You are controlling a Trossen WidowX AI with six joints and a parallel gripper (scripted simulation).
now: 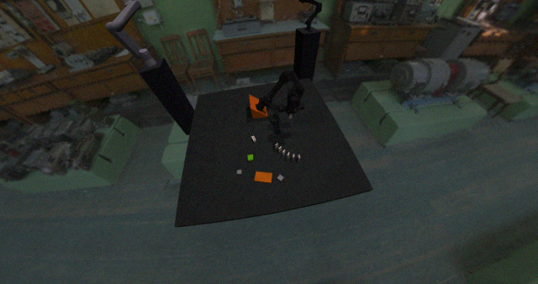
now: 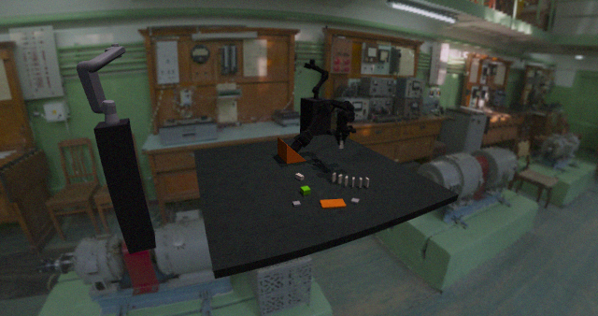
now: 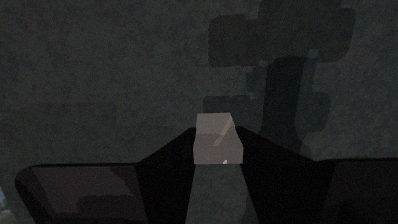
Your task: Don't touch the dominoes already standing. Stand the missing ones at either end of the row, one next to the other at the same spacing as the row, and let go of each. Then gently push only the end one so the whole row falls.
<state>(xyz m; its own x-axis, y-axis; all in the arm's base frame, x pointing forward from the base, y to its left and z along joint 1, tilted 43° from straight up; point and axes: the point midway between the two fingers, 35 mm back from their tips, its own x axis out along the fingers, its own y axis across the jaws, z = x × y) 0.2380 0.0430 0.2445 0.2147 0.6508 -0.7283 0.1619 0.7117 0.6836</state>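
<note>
My gripper tip is 18 cm short of the green cube, 38 cm to the left of it and 14 cm above it. Also, from my gripper tip: flat orange plate 35 cm ahead, 33 cm to the right, 15 cm below.
</note>
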